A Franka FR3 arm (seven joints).
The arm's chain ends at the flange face. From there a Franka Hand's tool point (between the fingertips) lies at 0.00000 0.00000 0.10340 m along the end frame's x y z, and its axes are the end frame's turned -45 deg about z.
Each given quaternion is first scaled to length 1.
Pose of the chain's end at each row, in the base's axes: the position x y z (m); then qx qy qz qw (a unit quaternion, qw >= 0):
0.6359, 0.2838, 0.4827, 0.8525, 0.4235, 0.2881, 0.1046
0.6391, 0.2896, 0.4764, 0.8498, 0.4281, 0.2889, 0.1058
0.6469, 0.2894, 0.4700, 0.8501, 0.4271, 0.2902, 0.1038
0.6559, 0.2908, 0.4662, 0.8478, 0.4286, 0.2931, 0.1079
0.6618, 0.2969, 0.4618, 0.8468, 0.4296, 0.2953, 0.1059
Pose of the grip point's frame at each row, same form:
0.6958, 0.2906, 0.3987, 0.6255, 0.7175, 0.2261, 0.2069
0.6992, 0.2966, 0.3926, 0.6213, 0.7207, 0.2264, 0.2083
0.7071, 0.2968, 0.3862, 0.6219, 0.7199, 0.2284, 0.2069
0.7169, 0.2979, 0.3830, 0.6192, 0.7204, 0.2295, 0.2118
0.7229, 0.3046, 0.3788, 0.6179, 0.7209, 0.2323, 0.2108

